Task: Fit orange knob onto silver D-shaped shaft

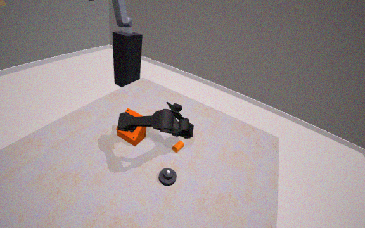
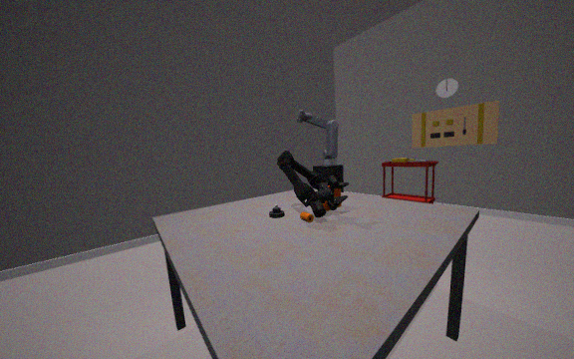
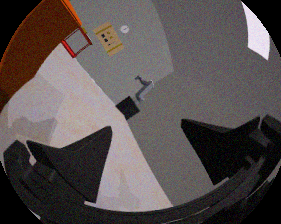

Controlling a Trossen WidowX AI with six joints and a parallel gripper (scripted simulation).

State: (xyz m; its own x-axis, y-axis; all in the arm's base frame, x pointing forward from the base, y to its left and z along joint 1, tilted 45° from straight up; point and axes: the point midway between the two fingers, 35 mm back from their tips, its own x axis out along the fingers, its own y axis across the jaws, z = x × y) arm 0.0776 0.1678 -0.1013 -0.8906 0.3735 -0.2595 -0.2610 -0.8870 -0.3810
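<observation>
Right now the orange knob is 20 cm ahead of my gripper tip, 12 cm below it and 11 cm to the right of it. The rest, counted from my gripper tip: round dark pedestal 28 cm to the right, 26 cm ahead, 11 cm below.
</observation>
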